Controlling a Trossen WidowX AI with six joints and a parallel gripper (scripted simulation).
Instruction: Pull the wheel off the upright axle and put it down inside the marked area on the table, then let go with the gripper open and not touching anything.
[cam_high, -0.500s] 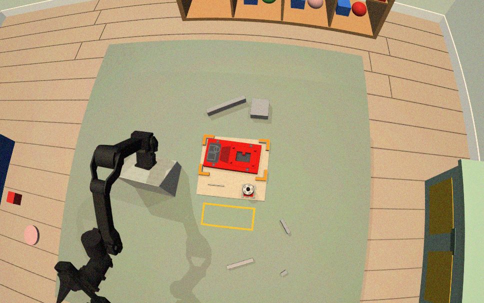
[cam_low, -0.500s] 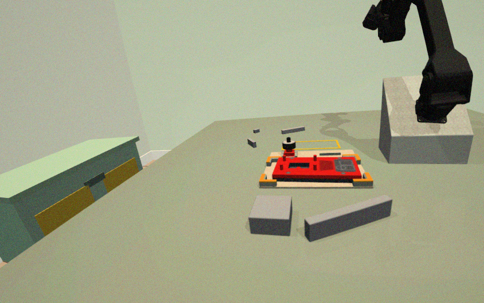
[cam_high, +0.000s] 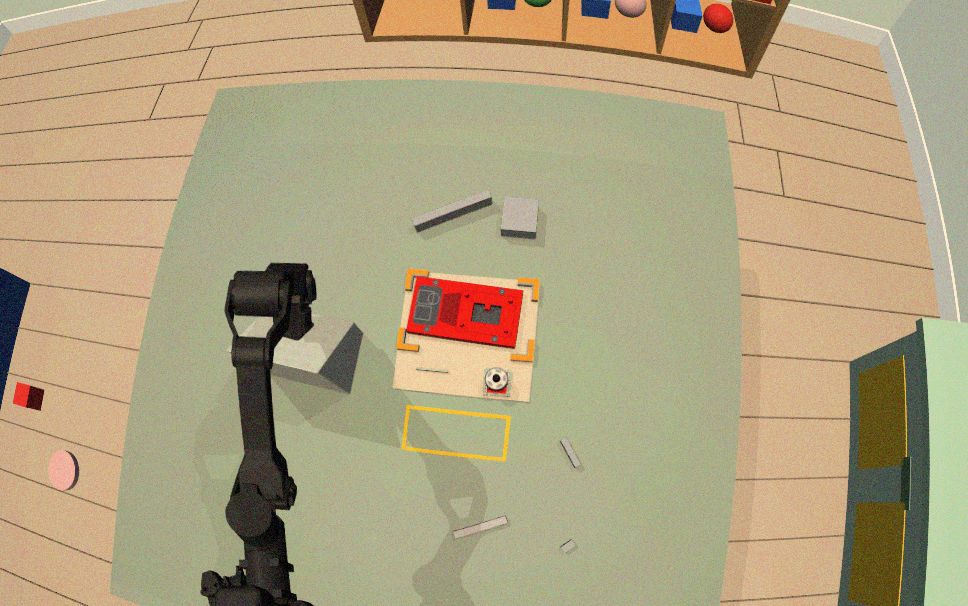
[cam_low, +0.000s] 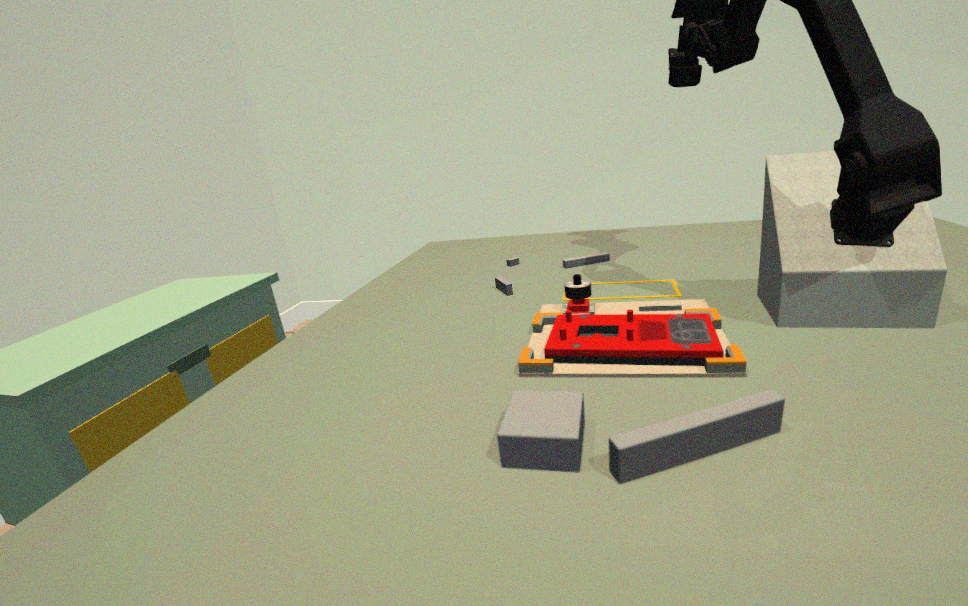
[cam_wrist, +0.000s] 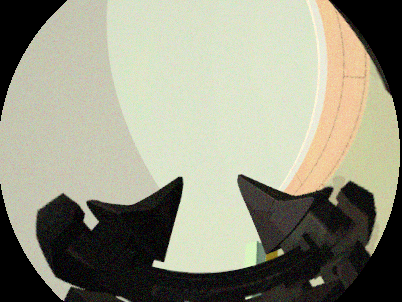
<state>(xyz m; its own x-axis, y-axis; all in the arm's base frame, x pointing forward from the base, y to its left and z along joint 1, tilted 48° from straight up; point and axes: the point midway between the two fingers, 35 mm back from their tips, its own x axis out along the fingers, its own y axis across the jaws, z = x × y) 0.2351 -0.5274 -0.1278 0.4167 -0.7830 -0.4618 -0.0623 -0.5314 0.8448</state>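
My gripper tip is now 140 mm short of the wheel, 500 mm to the right of it and 410 mm above it.
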